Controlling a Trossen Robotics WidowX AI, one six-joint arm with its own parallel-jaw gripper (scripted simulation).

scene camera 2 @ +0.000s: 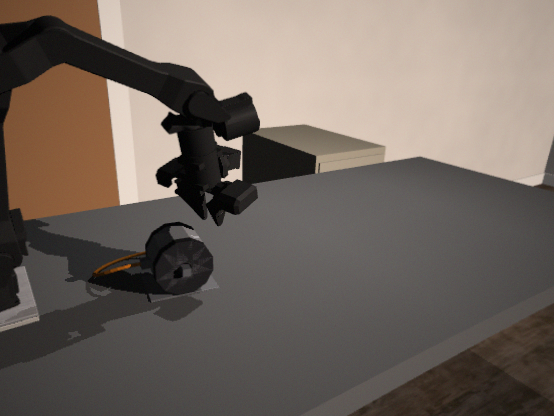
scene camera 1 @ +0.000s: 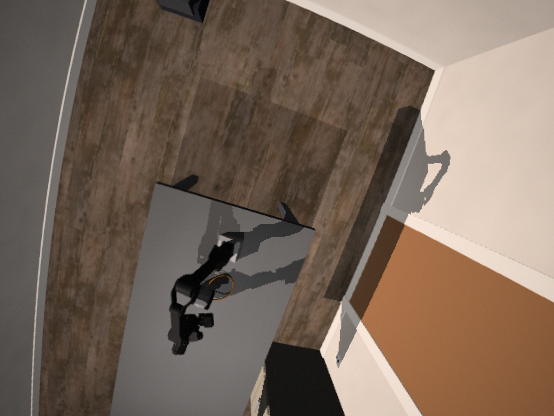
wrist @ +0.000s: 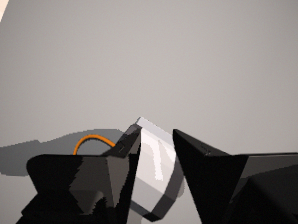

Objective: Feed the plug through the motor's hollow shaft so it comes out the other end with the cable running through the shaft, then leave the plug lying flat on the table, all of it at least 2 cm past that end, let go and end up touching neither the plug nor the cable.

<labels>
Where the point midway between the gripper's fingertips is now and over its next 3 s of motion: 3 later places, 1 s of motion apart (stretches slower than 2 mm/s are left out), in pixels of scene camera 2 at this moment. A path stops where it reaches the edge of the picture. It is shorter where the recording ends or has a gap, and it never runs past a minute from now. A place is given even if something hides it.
My gripper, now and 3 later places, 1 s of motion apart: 212, 221; 200, 265; 189, 266; 187, 272
</labels>
